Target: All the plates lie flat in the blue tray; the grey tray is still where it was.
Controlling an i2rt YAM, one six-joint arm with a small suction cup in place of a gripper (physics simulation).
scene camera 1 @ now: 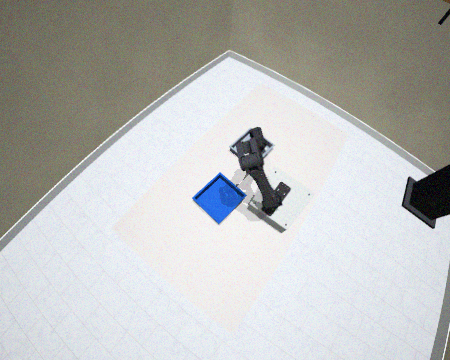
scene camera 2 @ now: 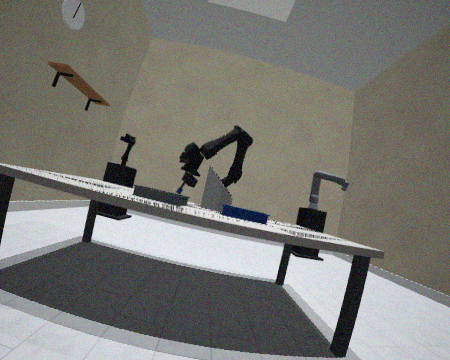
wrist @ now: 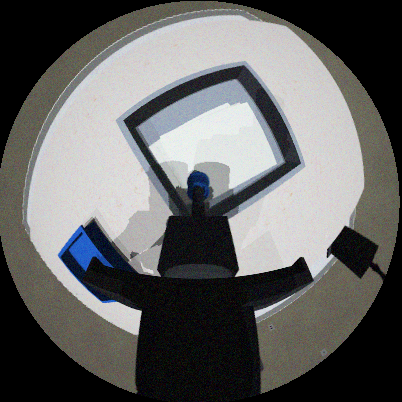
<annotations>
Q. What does my suction cup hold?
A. Nothing.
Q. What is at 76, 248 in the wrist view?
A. A blue tray.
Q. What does the blue tray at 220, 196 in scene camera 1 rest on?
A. The table.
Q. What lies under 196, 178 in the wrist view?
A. My suction cup.
</annotations>
